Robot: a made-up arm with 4 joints. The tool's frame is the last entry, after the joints.
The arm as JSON. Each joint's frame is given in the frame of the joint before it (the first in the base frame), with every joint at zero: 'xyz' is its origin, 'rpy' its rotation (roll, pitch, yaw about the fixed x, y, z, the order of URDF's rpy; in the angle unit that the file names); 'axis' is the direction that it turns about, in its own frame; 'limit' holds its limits. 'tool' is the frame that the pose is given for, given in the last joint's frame.
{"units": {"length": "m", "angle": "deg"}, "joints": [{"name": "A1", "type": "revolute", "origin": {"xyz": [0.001, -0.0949, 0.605], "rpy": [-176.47, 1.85, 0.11]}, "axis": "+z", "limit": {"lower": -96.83, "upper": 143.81}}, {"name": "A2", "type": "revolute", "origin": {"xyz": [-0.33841, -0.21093, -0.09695], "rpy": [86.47, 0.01, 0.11]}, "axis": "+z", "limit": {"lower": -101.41, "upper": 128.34}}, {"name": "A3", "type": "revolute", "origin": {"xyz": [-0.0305, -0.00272, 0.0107], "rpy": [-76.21, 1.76, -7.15]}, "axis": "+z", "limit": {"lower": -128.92, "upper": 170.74}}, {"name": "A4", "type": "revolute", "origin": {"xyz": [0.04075, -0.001, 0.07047], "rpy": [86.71, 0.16, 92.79]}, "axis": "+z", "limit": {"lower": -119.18, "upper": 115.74}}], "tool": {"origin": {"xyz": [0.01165, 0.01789, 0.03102], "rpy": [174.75, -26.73, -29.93]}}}
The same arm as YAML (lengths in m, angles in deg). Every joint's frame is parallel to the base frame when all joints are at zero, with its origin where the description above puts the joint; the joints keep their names.
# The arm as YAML. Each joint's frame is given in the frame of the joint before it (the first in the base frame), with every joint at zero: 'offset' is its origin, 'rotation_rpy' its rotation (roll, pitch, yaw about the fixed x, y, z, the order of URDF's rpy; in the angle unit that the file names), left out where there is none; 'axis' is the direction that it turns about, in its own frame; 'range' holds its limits. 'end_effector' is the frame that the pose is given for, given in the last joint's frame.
length_unit: m
angle_unit: deg
chain:
  - id: A1
    offset: [0.001, -0.0949, 0.605]
    axis: [-0.032299, 0.061499, -0.997584]
    range: [-96.83, 143.81]
  - id: A2
    offset: [-0.3351, 0.2039, 0.1206]
    axis: [0.0, 1.0, -0.0001]
    range: [-101.41, 128.34]
  - id: A3
    offset: [-0.0304, 0.0107, 0.0037]
    axis: [0.097095, 0.238188, -0.966353]
    range: [-128.92, 170.74]
  - id: A4
    offset: [0.0474, 0.0165, -0.0641]
    axis: [0.997617, -0.064301, 0.025]
    range: [-119.18, 115.74]
end_effector:
  offset: [0.031, -0.009, -0.0194]
  rotation_rpy: [78.74, -14.87, -66.37]

